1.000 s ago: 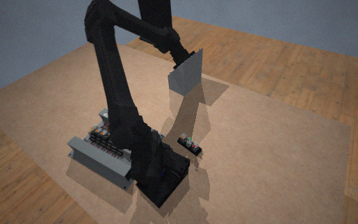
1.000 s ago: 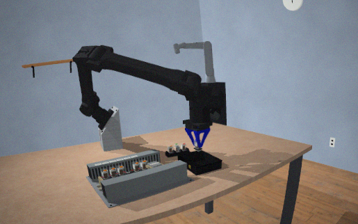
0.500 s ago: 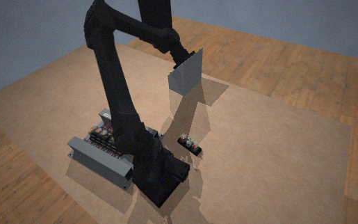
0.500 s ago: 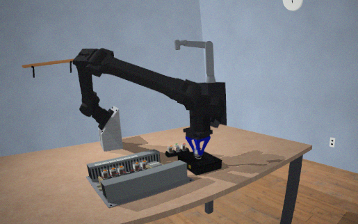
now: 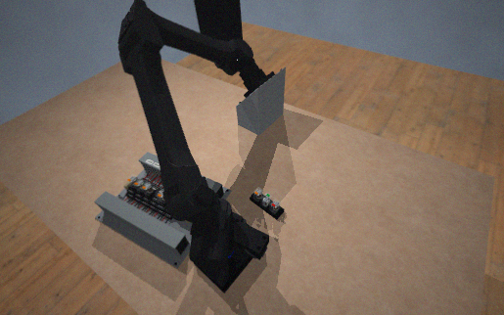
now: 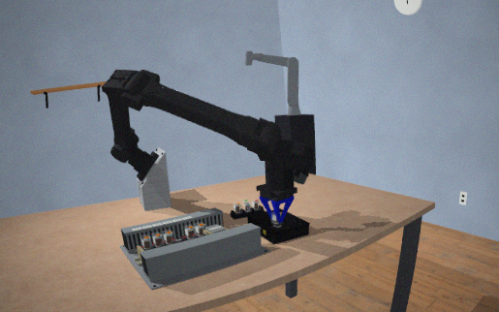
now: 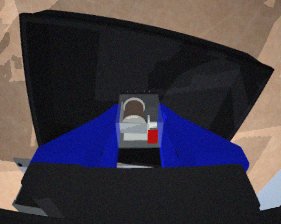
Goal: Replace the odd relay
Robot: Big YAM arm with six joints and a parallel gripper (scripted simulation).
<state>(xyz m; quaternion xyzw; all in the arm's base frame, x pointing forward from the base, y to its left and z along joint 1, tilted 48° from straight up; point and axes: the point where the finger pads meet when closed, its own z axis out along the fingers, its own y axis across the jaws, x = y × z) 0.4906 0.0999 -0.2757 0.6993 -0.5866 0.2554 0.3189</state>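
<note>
Now: the black tray 20 mm below my hand.
</note>
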